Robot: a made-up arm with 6 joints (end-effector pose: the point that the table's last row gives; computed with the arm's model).
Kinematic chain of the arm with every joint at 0, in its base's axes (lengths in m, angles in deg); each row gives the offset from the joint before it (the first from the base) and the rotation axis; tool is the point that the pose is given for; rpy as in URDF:
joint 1: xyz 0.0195 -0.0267 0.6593 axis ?
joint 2: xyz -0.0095 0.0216 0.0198 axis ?
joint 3: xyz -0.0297 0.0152 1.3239 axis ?
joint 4: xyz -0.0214 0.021 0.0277 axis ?
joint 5: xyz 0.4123 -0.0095 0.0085 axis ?
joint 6: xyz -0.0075 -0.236 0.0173 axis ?
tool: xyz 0.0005 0.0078 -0.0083 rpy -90 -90 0
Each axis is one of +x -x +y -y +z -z.
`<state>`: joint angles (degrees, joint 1 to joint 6).
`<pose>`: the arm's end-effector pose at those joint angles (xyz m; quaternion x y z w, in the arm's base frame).
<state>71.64 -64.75 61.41 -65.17 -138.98 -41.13</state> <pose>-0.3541 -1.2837 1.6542 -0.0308 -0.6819 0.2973 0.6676</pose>
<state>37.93 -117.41 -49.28 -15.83 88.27 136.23</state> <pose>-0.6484 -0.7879 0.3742 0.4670 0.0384 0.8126 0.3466</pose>
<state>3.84 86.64 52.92 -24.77 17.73 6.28</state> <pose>1.6219 -0.0844 0.5250 -0.5208 -0.3227 -0.5106 0.6032</pose>
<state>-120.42 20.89 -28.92 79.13 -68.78 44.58</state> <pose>-0.4103 -0.8146 1.8014 -0.4919 0.4993 0.2628 0.6631</pose>
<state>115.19 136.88 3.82 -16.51 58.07 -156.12</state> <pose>-0.0886 0.6404 -0.5144 -0.5075 0.3135 -0.2924 0.7474</pose>
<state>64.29 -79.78 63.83 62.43 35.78 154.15</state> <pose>-0.7131 -1.6438 0.8927 0.7536 -0.3343 0.4316 0.3663</pose>
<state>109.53 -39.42 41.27 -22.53 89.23 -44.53</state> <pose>0.4212 -0.6832 2.0422 0.8576 0.2961 -0.3591 0.2188</pose>
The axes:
joint 1: +z
joint 2: +y
joint 3: -y
joint 4: -x
joint 5: -y
joint 6: -x

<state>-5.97 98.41 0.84 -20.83 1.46 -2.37</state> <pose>1.2093 -0.3224 0.1398 -0.6923 0.2150 -0.1402 0.6745</pose>
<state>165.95 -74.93 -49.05 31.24 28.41 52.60</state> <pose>1.0489 -0.1315 1.3097 0.6681 -0.6178 -0.3144 0.2705</pose>
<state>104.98 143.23 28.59 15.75 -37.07 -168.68</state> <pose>-0.0070 0.7494 -0.7824 -0.7997 -0.0337 -0.5047 0.3235</pose>
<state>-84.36 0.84 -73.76 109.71 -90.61 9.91</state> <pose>0.2037 -0.3350 1.6846 -0.5994 0.4255 0.5894 0.3352</pose>
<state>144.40 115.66 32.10 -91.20 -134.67 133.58</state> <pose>-0.8416 0.5137 -0.2987 0.4849 0.2194 0.7567 0.3797</pose>
